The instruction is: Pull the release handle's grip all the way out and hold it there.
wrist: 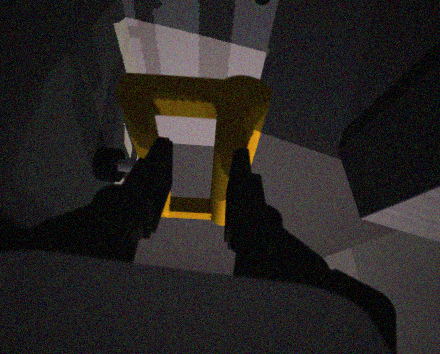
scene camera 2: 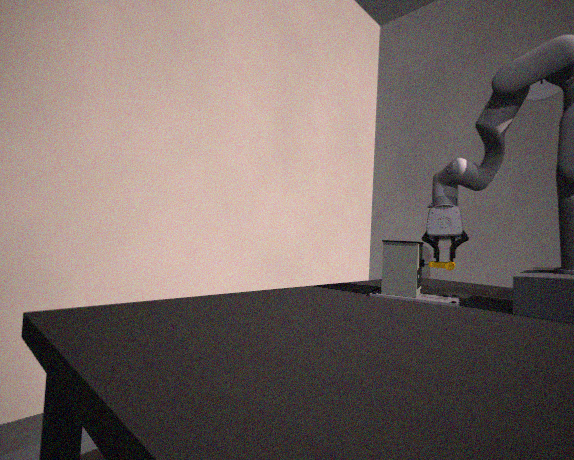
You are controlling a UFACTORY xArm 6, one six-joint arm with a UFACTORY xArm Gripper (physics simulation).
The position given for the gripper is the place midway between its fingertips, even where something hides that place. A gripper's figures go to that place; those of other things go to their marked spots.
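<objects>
The gripper [wrist: 201, 166] is 0.12 m from the lens, and there's a pale base plate [wrist: 208, 46] that's 0.21 m from the lens.
</objects>
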